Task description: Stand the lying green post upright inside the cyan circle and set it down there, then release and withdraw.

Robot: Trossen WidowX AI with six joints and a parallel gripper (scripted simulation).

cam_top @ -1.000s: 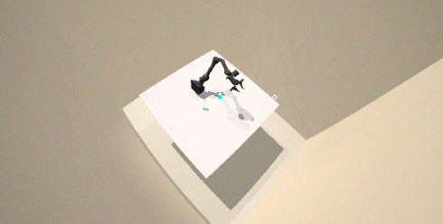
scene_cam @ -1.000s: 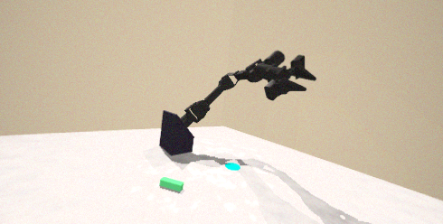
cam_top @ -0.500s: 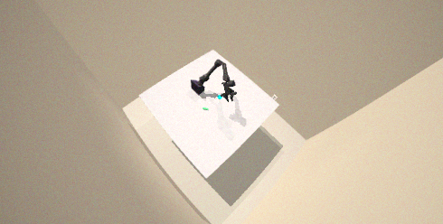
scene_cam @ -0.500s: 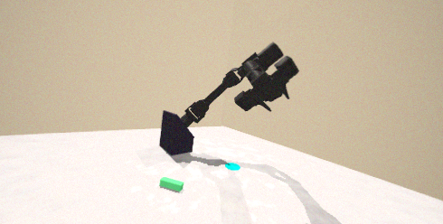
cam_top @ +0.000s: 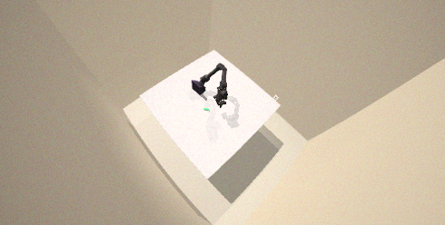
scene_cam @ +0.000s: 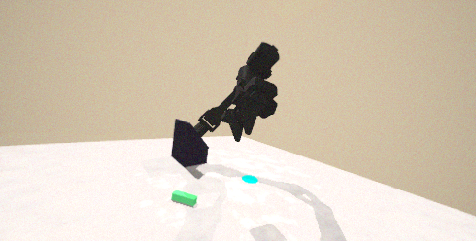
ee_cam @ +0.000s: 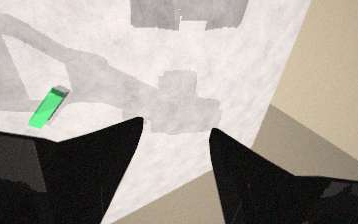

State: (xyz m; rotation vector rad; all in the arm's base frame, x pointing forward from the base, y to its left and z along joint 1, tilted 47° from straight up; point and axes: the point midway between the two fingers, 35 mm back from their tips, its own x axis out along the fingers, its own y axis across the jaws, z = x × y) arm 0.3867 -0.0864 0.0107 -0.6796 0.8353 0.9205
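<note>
The green post is 14 cm behind my gripper tip, 6 cm to the right of it and 18 cm below it. Round my gripper tip: cyan circle (15 cm behind, 19 cm to the left, 19 cm below).
</note>
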